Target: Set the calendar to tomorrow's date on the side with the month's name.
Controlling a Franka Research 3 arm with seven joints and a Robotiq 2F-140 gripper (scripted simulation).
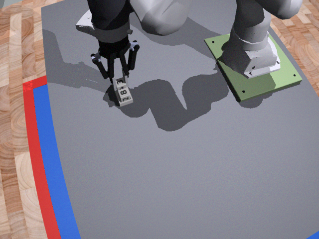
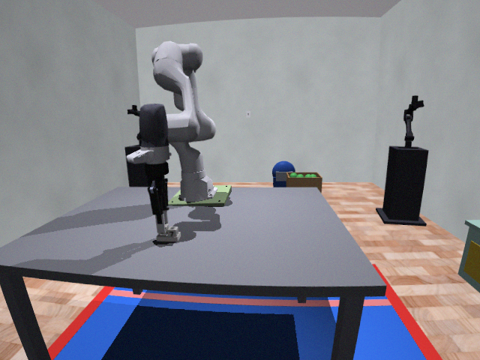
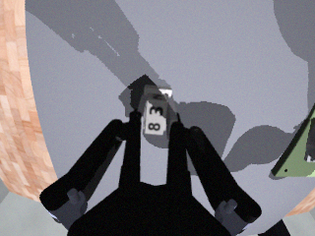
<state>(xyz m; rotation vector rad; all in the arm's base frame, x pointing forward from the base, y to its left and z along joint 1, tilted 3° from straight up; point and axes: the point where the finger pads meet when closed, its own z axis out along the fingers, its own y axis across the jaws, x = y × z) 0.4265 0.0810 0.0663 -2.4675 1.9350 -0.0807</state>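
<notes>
Now: the tray 6 cm below my hand, 2 cm to the left of it and 1 cm behind it.
</notes>
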